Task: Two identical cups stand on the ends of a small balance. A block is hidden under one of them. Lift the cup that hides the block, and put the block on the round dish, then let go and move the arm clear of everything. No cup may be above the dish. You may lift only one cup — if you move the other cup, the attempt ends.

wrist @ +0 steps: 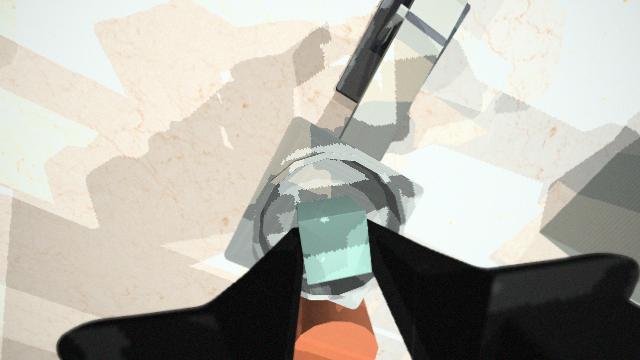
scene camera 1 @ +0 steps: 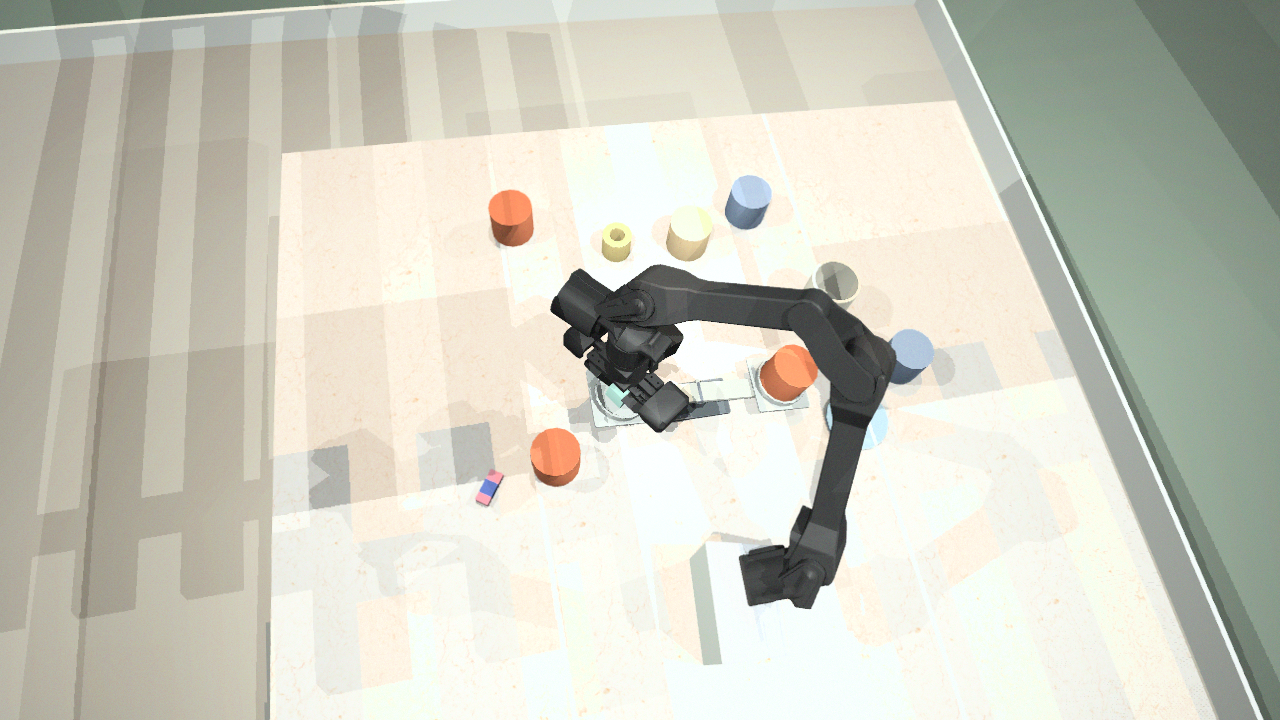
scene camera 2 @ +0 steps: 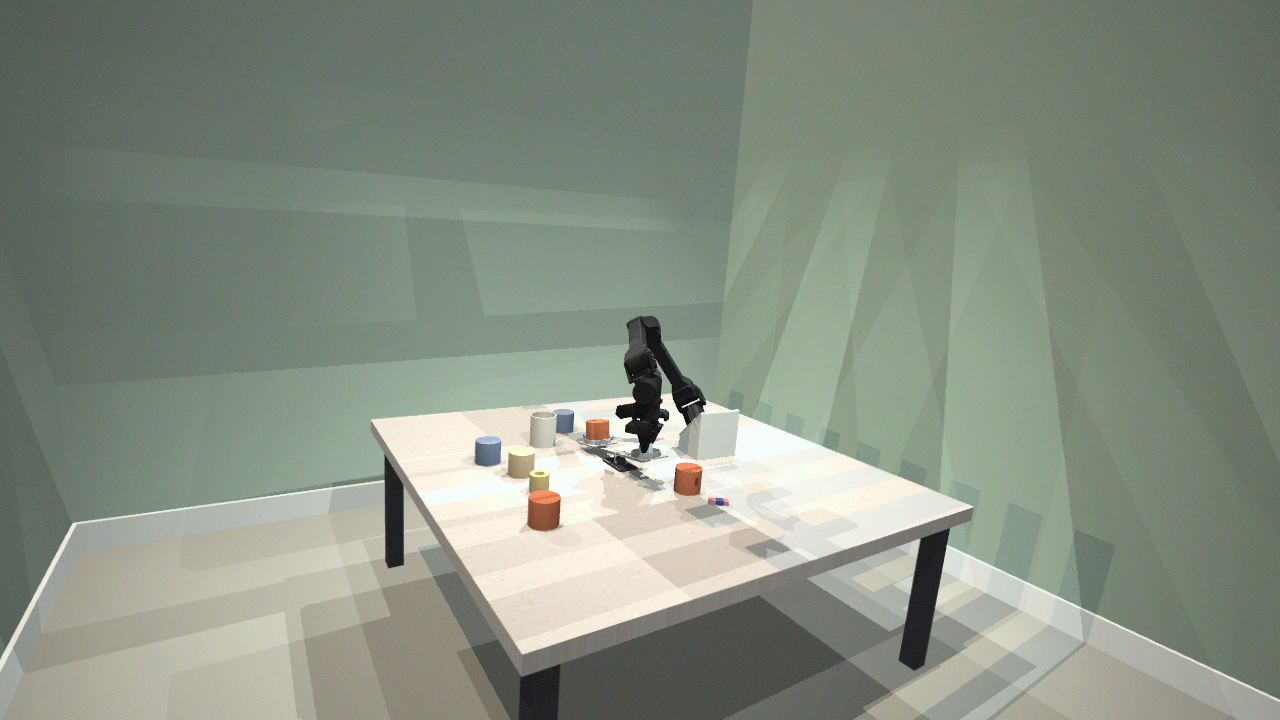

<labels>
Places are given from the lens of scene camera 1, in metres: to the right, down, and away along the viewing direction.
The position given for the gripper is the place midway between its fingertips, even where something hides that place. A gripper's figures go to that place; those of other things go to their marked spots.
gripper (scene camera 1: 621, 392): -0.03, 0.05, 1.05
yellow ring (scene camera 1: 616, 240): -0.04, -0.20, 1.24
balance (scene camera 1: 698, 392): 0.09, 0.05, 1.11
The marked spots on the balance and the yellow ring are 0.31 m apart.
</labels>
